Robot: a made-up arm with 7 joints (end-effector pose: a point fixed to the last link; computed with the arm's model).
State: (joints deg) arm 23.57 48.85 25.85 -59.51 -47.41 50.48 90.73
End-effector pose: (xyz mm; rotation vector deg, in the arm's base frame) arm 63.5 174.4 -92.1 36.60 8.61 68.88
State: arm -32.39 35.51 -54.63 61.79 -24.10 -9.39 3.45
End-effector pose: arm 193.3 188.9 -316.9 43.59 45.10 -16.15
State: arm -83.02 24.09 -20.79 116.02 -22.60 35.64 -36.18
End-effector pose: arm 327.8 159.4 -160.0 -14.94 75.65 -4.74
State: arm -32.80 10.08 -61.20 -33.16 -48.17 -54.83 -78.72
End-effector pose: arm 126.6 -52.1 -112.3 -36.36 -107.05 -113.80
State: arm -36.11 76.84 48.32 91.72 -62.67 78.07 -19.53
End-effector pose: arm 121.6 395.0 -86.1 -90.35 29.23 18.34
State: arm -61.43 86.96 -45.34 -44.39 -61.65 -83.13 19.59
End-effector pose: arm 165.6 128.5 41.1 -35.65 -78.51 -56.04
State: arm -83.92 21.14 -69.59 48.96 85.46 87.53 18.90
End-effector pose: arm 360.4 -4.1 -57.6 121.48 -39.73 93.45
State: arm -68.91 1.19 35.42 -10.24 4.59 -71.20 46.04
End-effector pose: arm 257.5 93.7 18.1 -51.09 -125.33 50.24
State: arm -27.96 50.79 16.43 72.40 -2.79 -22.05 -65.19
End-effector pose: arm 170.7 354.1 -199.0 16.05 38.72 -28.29
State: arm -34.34 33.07 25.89 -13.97 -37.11 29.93 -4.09
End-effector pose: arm 245.3 202.4 -62.0 -6.43 -14.62 -1.77
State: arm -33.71 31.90 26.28 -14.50 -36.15 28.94 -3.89
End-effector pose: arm 243.4 201.1 -65.7 -6.59 -15.38 -0.86
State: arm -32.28 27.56 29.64 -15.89 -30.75 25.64 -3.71
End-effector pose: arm 235.5 202.3 -75.7 -6.23 -18.79 4.78
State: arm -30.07 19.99 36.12 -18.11 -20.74 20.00 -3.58
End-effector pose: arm 218.8 205.4 -93.6 -4.31 -23.30 15.99
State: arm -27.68 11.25 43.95 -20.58 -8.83 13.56 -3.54
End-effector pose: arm 195.0 207.0 -116.1 0.06 -25.39 29.76
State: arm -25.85 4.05 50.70 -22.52 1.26 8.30 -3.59
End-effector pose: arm 172.2 205.3 -135.5 5.52 -24.15 40.97
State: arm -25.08 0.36 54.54 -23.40 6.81 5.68 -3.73
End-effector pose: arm 159.4 203.6 -145.5 9.13 -22.18 46.65
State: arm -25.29 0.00 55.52 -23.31 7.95 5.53 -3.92
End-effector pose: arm 157.8 204.6 -146.6 9.82 -21.56 47.74
